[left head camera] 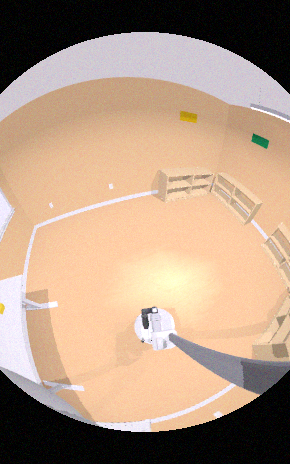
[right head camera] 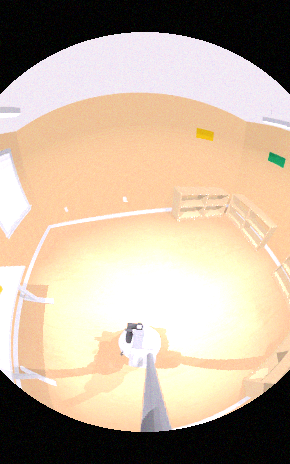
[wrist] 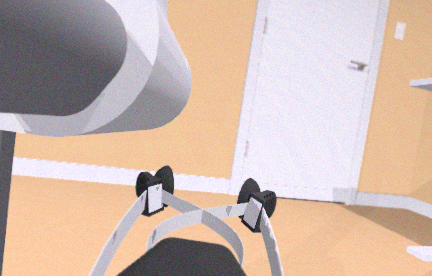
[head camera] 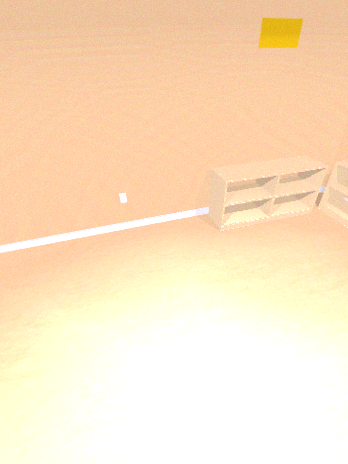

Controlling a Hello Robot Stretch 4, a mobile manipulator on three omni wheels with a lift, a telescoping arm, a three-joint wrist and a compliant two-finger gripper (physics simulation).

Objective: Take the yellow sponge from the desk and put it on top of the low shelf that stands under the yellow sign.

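Places are measured from the robot's base along level axes (x back, y right, z up), in centimetres.
Pixels of known places: gripper, fingertip midpoint: (left head camera: 147,342) (right head camera: 126,356) (wrist: 207,187).
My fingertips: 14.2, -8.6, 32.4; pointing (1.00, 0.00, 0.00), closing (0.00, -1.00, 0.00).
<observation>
Behind a point stands the place of what it marks, as x, y, z.
The yellow sponge (left head camera: 1,308) @(5.0, -150.3, 72.4) (right head camera: 1,289) @(2.4, -149.4, 70.0) shows in part at the left edge of both side head views, on the white desk (left head camera: 14,335) @(25.1, -125.6, 69.2) (right head camera: 10,320) @(23.0, -111.9, 68.4). The low shelf (head camera: 217,200) @(-225.5, 50.7, 29.2) (left head camera: 162,186) @(-226.1, 50.5, 27.2) (right head camera: 177,204) @(-217.9, 52.4, 32.3) is a light wooden unit with open compartments, against the far wall near the corner. The yellow sign (head camera: 280,33) @(-265.0, 103.3, 172.2) (left head camera: 188,117) @(-265.2, 103.9, 170.2) (right head camera: 205,134) @(-265.6, 105.2, 171.6) is on the wall above it. My gripper (wrist: 207,187) @(14.2, -8.6, 32.4) is open in the wrist view, with its fingertips apart and no thing between them. It is far from both sponge and shelf.
Another low shelf (head camera: 325,201) @(-249.5, 194.4, 6.9) (left head camera: 218,186) @(-253.2, 212.1, 16.0) (right head camera: 234,206) @(-234.4, 196.1, 31.6) stands right beside the first, under a green sign (left head camera: 260,140) @(-197.9, 242.1, 173.0) (right head camera: 276,159) @(-198.7, 241.8, 171.6). More shelves stand along the right wall. The desk's legs reach out over the floor at the left. A white door (wrist: 310,100) @(162.3, -63.3, 61.4) shows in the wrist view.
</observation>
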